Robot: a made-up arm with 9 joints.
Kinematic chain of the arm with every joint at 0, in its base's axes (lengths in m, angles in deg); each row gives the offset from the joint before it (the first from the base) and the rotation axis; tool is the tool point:
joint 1: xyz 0 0 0.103 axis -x
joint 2: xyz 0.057 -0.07 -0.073 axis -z
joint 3: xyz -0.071 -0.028 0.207 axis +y
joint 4: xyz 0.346 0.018 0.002 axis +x
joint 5: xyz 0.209 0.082 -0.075 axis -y
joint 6: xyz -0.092 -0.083 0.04 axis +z
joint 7: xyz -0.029 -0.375 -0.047 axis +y
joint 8: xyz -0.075 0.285 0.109 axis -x
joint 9: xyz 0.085 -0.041 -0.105 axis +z
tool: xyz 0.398 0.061 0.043
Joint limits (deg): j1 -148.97..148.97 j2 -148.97..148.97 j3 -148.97..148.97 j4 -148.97..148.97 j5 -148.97..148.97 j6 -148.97..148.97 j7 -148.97..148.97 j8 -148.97..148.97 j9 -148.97..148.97
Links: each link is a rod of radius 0.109 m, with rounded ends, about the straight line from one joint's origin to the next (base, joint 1, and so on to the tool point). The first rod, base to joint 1, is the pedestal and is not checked.
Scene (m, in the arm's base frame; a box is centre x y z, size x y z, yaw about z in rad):
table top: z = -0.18
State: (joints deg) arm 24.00 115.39 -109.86 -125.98 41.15 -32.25 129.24 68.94 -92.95
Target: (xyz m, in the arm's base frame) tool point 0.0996 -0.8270 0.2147
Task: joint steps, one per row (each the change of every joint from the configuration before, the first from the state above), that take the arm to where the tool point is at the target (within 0.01 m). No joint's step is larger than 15 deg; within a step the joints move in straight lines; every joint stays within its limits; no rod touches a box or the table.
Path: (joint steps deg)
1: -12.28 2.35 10.29 -4.60 5.07 5.07 -7.21 3.82 -5.04
2: -12.27 2.35 10.28 -4.60 5.08 5.06 -7.22 3.82 -5.03
3: -12.28 2.36 10.29 -4.59 5.07 5.07 -7.21 3.81 -5.04
4: -12.27 2.35 10.29 -4.60 5.08 5.06 -7.21 3.82 -5.03
5: -12.28 2.35 10.28 -4.60 5.07 5.07 -7.22 3.82 -5.04

